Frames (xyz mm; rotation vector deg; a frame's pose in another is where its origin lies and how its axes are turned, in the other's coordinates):
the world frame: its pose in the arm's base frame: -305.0 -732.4 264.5 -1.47 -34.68 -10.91
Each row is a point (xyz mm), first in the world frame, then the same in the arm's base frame.
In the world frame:
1: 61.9 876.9 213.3
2: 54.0 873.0 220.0
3: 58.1 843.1 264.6
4: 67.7 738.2 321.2
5: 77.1 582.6 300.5
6: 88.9 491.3 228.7
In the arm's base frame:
1: -212.7 135.3 502.9
2: -223.5 133.4 503.8
3: -250.9 106.8 541.9
4: -294.5 6.7 590.6
5: -304.1 -149.4 574.0
6: -271.1 -246.8 518.7

